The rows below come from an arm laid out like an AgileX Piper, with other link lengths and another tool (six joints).
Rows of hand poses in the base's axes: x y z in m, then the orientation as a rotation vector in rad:
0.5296, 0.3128, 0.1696, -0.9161, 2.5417, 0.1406
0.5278, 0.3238, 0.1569, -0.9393, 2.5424, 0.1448
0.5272, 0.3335, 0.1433, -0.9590, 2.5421, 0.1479
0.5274, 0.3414, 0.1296, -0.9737, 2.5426, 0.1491
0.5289, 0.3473, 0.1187, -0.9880, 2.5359, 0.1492
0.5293, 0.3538, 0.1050, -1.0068, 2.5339, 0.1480
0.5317, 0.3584, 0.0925, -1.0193, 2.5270, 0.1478
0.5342, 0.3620, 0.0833, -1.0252, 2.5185, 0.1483
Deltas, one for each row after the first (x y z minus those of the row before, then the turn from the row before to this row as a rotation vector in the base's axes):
-0.0018, 0.0110, -0.0127, -0.0034, 0.0073, 0.0162
-0.0006, 0.0097, -0.0136, -0.0029, 0.0053, 0.0138
0.0002, 0.0079, -0.0137, -0.0032, 0.0044, 0.0100
0.0015, 0.0059, -0.0109, -0.0015, -0.0024, 0.0110
0.0004, 0.0065, -0.0137, -0.0050, 0.0026, 0.0128
0.0024, 0.0046, -0.0125, -0.0011, -0.0029, 0.0098
0.0025, 0.0036, -0.0092, 0.0016, -0.0058, 0.0059

